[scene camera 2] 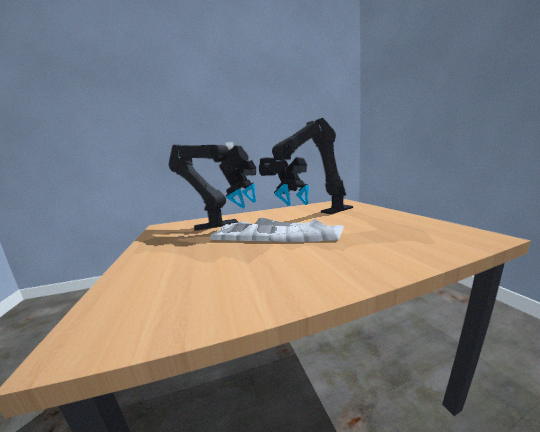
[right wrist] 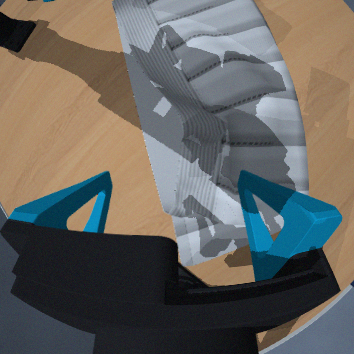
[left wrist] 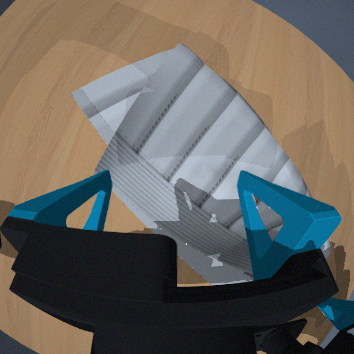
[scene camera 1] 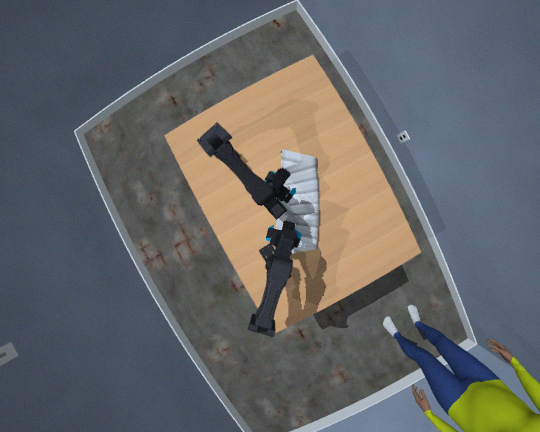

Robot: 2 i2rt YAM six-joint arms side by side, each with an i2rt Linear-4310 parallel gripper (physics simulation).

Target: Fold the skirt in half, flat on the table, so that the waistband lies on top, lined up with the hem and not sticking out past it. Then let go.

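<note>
The white-grey pleated skirt [scene camera 1: 305, 180] [scene camera 2: 295, 233] [left wrist: 200, 120] [right wrist: 280, 105] lies folded on the table. Its ribbed waistband [left wrist: 145, 197] [right wrist: 205, 120] is on top. In the left wrist view the waistband's upper-left end sticks out past the hem [left wrist: 90, 110] [right wrist: 156, 170]. In the right wrist view the waistband is bunched and set back from the hem, which shows beneath it. My left gripper [scene camera 1: 281, 183] [scene camera 2: 297, 204] [left wrist: 174, 177] is open above the skirt. My right gripper [scene camera 1: 284, 233] [scene camera 2: 248, 204] [right wrist: 174, 177] is open above the skirt's lower end. Both hold nothing.
The wooden table [scene camera 1: 370, 215] [scene camera 2: 280, 285] carries both arm bases near one edge. The two grippers and wrists are close together in scene camera 1. A person [scene camera 1: 480, 400] is at the lower right of scene camera 1, off the table.
</note>
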